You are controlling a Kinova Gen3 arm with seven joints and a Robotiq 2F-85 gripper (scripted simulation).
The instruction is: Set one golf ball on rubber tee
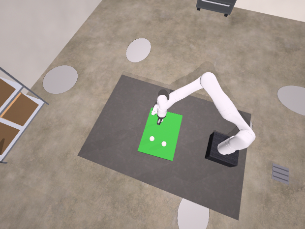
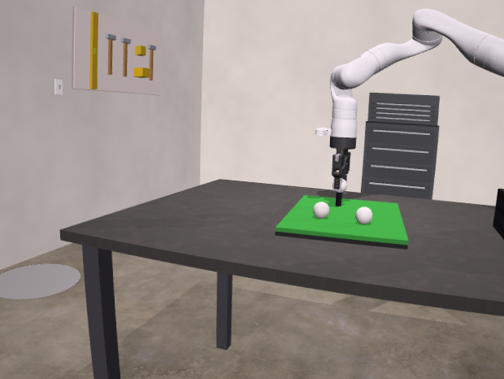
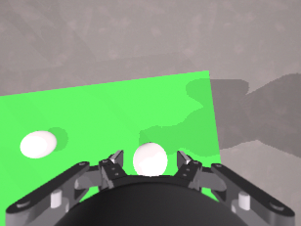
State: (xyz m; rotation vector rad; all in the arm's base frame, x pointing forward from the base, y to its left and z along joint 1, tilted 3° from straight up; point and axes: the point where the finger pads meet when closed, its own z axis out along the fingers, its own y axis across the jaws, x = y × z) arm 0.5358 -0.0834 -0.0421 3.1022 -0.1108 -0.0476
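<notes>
The white golf ball is right at my hand.
</notes>
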